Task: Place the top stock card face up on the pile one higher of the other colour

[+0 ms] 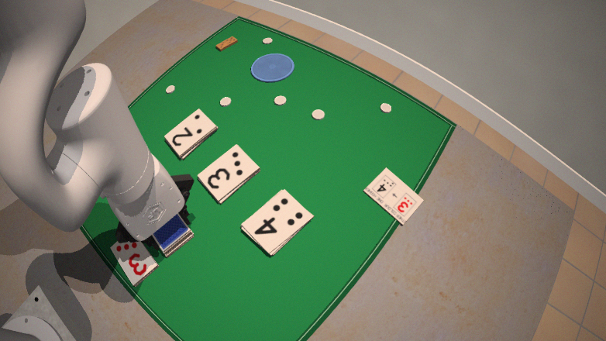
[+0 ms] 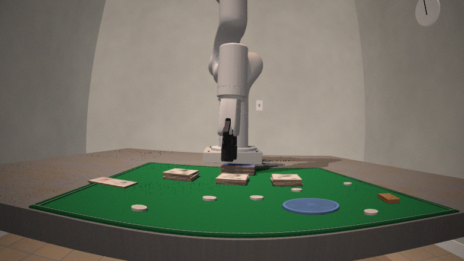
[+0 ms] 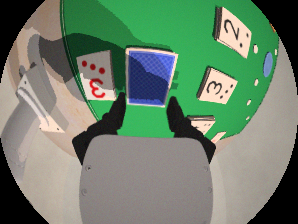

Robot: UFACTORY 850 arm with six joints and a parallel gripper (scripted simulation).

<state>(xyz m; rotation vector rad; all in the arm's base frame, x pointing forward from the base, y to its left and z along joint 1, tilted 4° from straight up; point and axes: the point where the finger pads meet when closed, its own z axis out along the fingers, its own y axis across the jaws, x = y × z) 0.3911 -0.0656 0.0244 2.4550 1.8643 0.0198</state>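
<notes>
Right now the card is 10 mm ahead of my hand, 30 mm to the left of it and 30 mm below it. Also, from my hand: green card cloth: 180 mm ahead, 10 mm to the left, 60 mm below.
</notes>
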